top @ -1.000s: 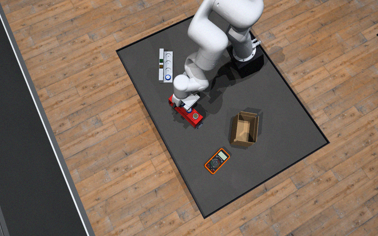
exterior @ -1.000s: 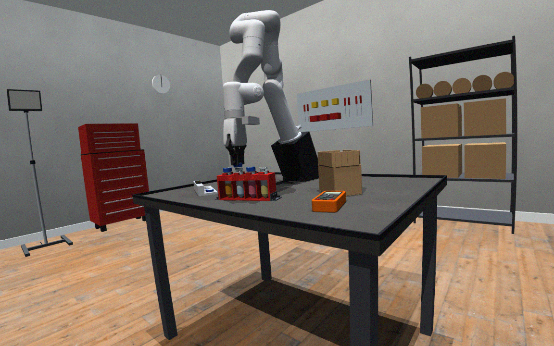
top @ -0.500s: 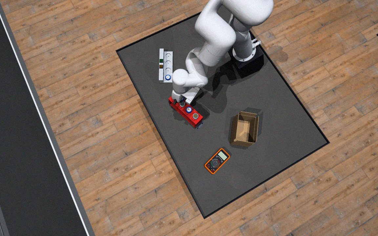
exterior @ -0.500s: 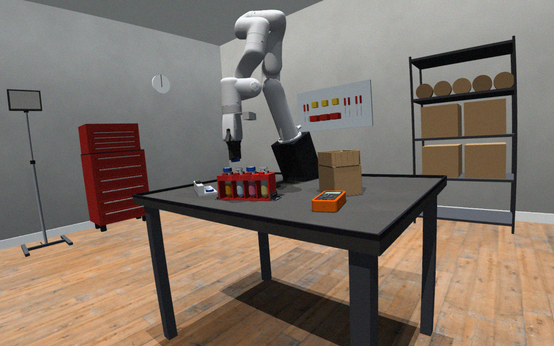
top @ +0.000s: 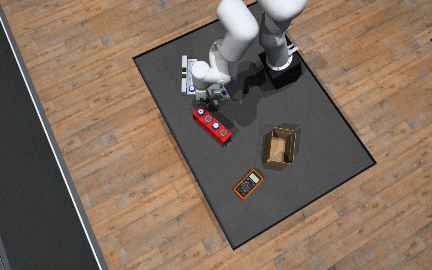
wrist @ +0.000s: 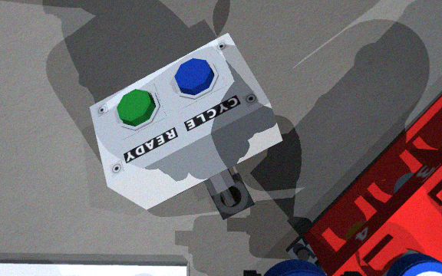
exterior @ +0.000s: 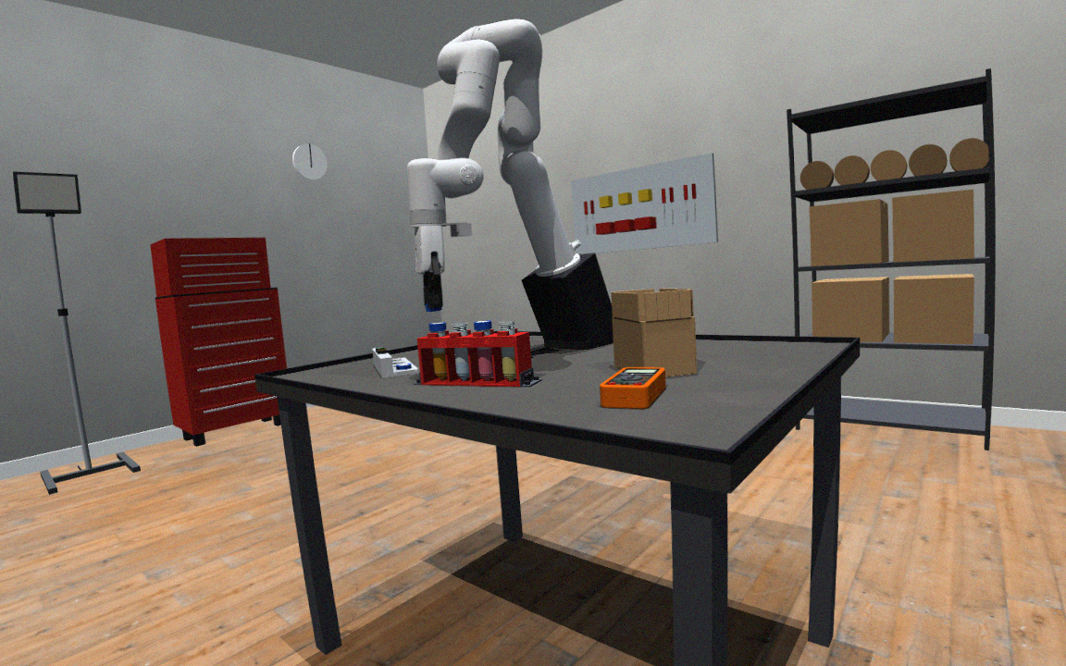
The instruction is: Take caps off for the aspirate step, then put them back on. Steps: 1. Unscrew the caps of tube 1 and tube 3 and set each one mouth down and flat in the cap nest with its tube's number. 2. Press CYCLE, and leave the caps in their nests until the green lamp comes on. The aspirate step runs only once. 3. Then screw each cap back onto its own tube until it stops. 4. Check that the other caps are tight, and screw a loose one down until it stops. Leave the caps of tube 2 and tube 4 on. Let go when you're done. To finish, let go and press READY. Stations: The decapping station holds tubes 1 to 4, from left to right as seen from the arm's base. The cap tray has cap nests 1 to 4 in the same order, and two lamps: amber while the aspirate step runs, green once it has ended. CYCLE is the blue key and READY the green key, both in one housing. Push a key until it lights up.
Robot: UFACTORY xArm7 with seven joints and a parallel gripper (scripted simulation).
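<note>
Right now the blue key is 130 mm behind my hand, 10 mm to the right of it and 110 mm below it. Round my hand: green key (120 mm behind, 50 mm to the right, 110 mm below); key housing (110 mm behind, 30 mm to the right, 120 mm below); orange multimeter (50 mm behind, 480 mm to the left, 150 mm below).
</note>
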